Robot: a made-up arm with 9 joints. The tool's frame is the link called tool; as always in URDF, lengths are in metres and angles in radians.
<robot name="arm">
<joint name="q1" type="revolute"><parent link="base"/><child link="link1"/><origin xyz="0 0 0.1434" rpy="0 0 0"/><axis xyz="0 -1 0"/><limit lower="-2.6" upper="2.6" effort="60" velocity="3"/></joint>
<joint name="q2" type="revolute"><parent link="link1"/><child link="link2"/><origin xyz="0.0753 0.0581 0.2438" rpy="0 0 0"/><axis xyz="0 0 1"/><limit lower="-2.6" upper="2.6" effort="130" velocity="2.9"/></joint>
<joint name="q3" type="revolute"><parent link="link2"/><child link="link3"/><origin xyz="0.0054 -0.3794 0.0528" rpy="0 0 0"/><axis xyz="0 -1 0"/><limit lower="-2.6" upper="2.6" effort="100" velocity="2.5"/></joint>
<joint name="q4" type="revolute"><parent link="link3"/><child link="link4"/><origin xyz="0.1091 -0.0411 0.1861" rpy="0 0 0"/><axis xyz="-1 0 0"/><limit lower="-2.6" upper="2.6" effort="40" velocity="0.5"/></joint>
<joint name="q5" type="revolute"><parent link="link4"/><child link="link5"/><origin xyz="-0.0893 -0.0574 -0.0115" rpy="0 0 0"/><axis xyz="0 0 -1"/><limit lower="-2.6" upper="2.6" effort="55" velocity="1.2"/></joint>
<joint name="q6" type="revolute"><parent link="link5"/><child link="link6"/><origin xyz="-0.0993 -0.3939 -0.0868" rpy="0 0 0"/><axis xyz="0 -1 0"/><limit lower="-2.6" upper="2.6" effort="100" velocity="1.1"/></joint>
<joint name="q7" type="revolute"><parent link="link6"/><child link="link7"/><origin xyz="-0.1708 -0.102 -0.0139" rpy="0 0 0"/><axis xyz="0 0 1"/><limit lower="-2.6" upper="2.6" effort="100" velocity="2.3"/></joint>
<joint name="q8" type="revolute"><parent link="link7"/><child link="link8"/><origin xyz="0.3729 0.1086 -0.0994" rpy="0 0 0"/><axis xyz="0 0 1"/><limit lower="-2.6" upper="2.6" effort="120" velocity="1.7"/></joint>
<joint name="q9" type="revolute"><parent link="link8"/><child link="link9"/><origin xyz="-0.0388 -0.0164 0.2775" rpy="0 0 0"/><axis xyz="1 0 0"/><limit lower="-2.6" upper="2.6" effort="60" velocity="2.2"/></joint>
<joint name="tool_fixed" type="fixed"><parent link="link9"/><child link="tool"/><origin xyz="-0.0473 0.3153 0.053" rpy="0 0 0"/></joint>
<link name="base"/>
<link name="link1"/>
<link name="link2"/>
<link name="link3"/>
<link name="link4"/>
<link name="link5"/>
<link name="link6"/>
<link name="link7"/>
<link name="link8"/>
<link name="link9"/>
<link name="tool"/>
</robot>
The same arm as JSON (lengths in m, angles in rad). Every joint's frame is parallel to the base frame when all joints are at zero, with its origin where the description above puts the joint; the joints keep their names.
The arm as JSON. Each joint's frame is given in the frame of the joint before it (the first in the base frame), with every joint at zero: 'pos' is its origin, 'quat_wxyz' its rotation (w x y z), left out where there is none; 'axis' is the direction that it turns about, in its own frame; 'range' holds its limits. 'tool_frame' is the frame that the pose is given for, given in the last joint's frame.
{"length_unit": "m", "angle_unit": "rad", "joints": [{"joint": "q1", "pos": [0.0, 0.0, 0.1434], "axis": [0.0, -1.0, 0.0], "range": [-2.6, 2.6]}, {"joint": "q2", "pos": [0.0753, 0.0581, 0.2438], "axis": [0.0, 0.0, 1.0], "range": [-2.6, 2.6]}, {"joint": "q3", "pos": [0.0054, -0.3794, 0.0528], "axis": [0.0, -1.0, 0.0], "range": [-2.6, 2.6]}, {"joint": "q4", "pos": [0.1091, -0.0411, 0.1861], "axis": [-1.0, 0.0, 0.0], "range": [-2.6, 2.6]}, {"joint": "q5", "pos": [-0.0893, -0.0574, -0.0115], "axis": [0.0, 0.0, -1.0], "range": [-2.6, 2.6]}, {"joint": "q6", "pos": [-0.0993, -0.3939, -0.0868], "axis": [0.0, -1.0, 0.0], "range": [-2.6, 2.6]}, {"joint": "q7", "pos": [-0.1708, -0.102, -0.0139], "axis": [0.0, 0.0, 1.0], "range": [-2.6, 2.6]}, {"joint": "q8", "pos": [0.3729, 0.1086, -0.0994], "axis": [0.0, 0.0, 1.0], "range": [-2.6, 2.6]}, {"joint": "q9", "pos": [-0.0388, -0.0164, 0.2775], "axis": [1.0, 0.0, 0.0], "range": [-2.6, 2.6]}], "tool_frame": {"pos": [-0.0473, 0.3153, 0.053]}}
